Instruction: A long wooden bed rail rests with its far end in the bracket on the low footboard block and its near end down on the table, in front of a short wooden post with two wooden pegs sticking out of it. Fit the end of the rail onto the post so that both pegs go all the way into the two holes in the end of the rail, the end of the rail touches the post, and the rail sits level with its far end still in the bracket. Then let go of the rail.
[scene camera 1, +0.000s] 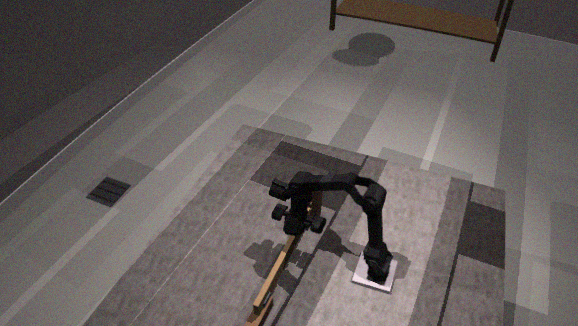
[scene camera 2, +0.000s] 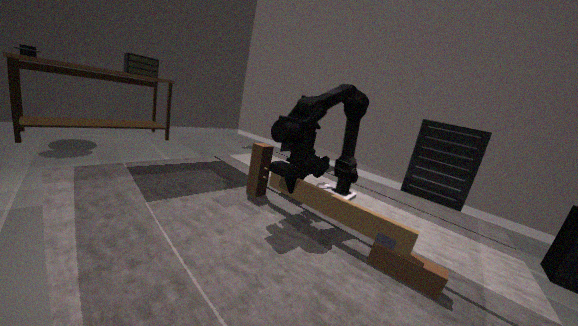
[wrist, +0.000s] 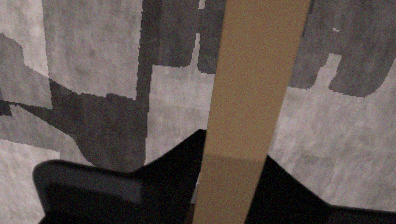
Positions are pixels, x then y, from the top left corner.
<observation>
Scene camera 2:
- my gripper: 292, 192
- wooden rail: 369, 223
</observation>
